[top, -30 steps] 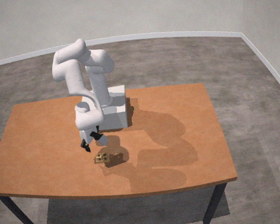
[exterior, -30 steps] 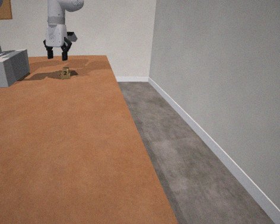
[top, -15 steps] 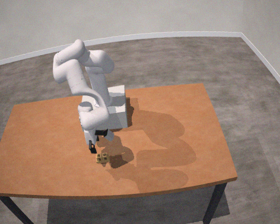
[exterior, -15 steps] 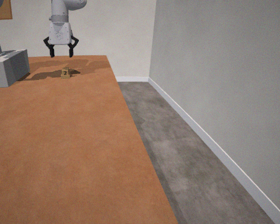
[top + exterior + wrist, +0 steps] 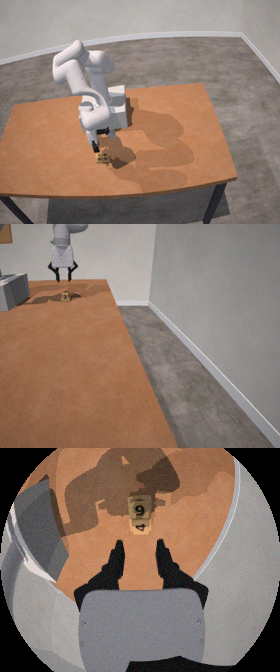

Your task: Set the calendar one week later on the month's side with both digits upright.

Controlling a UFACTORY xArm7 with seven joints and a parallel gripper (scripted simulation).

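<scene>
Now: hand 2 cm to the right of the wooden tray and 11 cm above it.
</scene>
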